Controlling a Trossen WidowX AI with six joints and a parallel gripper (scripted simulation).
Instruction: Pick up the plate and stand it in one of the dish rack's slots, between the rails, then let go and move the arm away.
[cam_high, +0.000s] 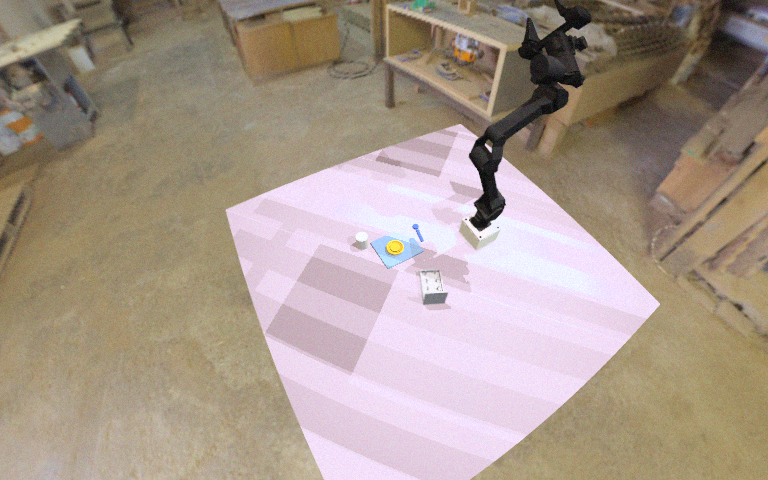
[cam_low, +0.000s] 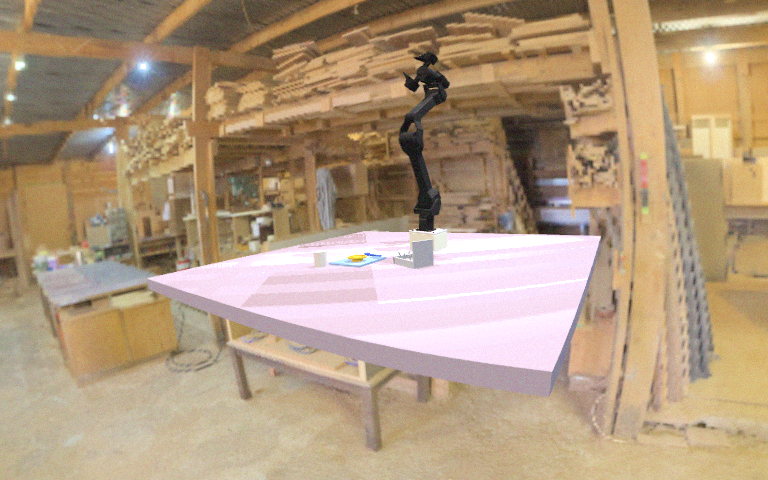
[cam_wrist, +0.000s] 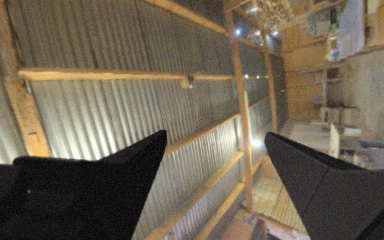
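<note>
Now: the yellow plate 420 mm ahead of my gripper tip, 30 mm to the right of it and 760 mm below it. Round my gripper tip: blue spoon (290 mm ahead, 60 mm to the right, 770 mm below); grey dish rack (400 mm ahead, 170 mm to the left, 750 mm below); light blue mat (400 mm ahead, 40 mm to the right, 770 mm below).
</note>
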